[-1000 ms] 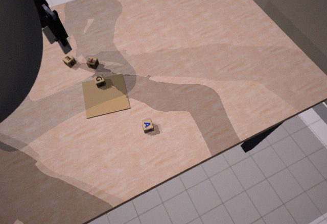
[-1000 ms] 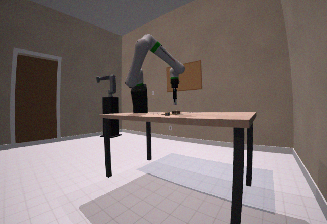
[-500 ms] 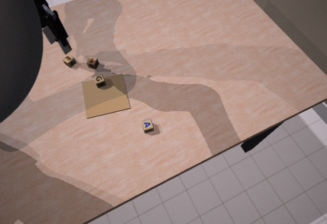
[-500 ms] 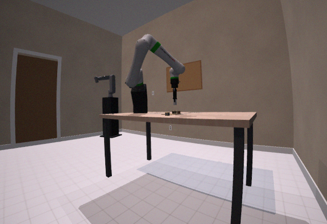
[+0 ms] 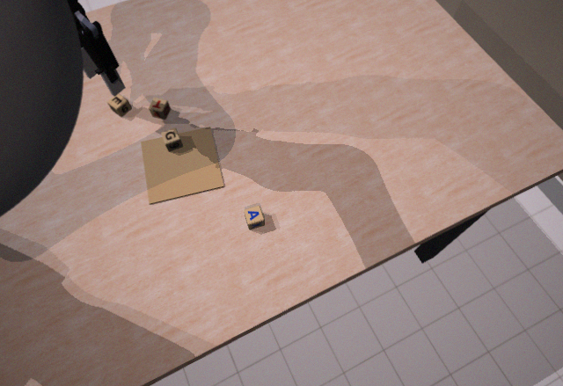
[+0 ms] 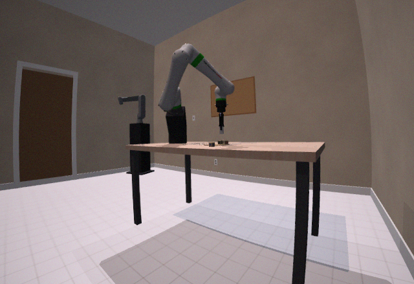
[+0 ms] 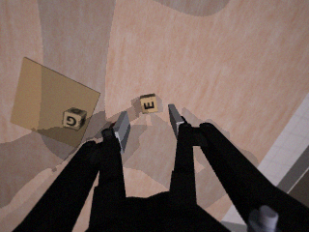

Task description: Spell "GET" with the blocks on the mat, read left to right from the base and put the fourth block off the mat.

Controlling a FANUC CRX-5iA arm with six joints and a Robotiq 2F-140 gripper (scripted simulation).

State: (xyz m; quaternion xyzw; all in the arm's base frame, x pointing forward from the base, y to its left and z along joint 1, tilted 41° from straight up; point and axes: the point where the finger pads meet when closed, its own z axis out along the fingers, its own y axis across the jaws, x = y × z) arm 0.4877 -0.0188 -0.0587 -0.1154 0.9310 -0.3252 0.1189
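Right now the tan mat is 10 mm ahead of my hand, 190 mm to the right of it and 110 mm below it.
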